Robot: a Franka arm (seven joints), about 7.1 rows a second.
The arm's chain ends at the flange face. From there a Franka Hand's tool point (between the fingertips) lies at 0.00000 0.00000 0.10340 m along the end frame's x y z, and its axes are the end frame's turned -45 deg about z.
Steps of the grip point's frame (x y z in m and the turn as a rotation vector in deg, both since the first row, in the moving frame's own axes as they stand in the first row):
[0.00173 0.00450 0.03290 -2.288 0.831 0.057]
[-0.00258 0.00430 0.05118 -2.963 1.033 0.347]
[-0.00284 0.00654 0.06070 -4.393 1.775 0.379]
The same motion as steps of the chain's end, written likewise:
[0.00043 0.00010 0.03299 -1.030 2.205 0.057]
[-0.00387 0.00239 0.05134 -1.365 2.826 0.347]
[-0.00523 0.00327 0.06105 -1.851 4.361 0.379]

